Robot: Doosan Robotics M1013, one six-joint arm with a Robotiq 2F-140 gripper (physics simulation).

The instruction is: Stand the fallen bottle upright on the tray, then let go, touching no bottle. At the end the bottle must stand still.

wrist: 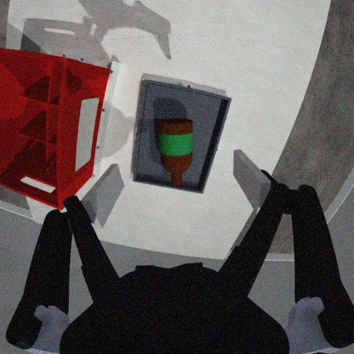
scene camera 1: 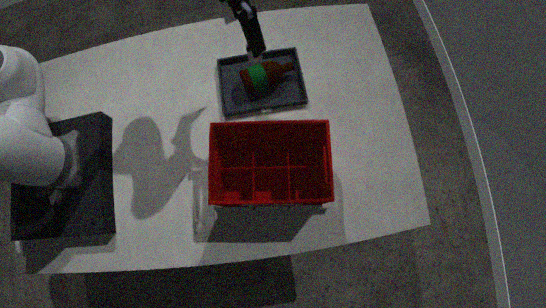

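Pixels of known places: gripper, fingertip midpoint: (scene camera 1: 242, 40); arm's base, origin of the base link: (scene camera 1: 58, 164).
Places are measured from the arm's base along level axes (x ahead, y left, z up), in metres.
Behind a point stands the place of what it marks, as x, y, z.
The brown bottle (scene camera 1: 257, 77) @[0.666, 0.101, 0.005] (wrist: 176, 145) with a green label lies on its side in the grey tray (scene camera 1: 223, 95) @[0.557, 0.102, -0.060] (wrist: 204, 117). Its neck points right in the scene view and toward the gripper's side in the wrist view. My gripper (scene camera 1: 255, 55) (wrist: 175, 168) is open and empty. In the wrist view its two grey finger pads stand wide apart, one to each side of the bottle's neck end, with the bottle beyond them. In the scene view the fingers overlap near the tray's back edge, and their exact height over the tray cannot be told.
A red crate (scene camera 1: 270, 140) @[0.662, -0.076, -0.036] (wrist: 67, 125) with inner dividers stands close beside the tray, in front of it in the scene view. Its walls rise higher than the tray's rim. The white arm base (scene camera 1: 30, 145) @[0.079, -0.007, 0.188] stands on a dark block (scene camera 1: 90, 150) @[0.128, 0.014, 0.000] at the left of the table (scene camera 1: 375, 150) @[0.961, -0.167, -0.070].
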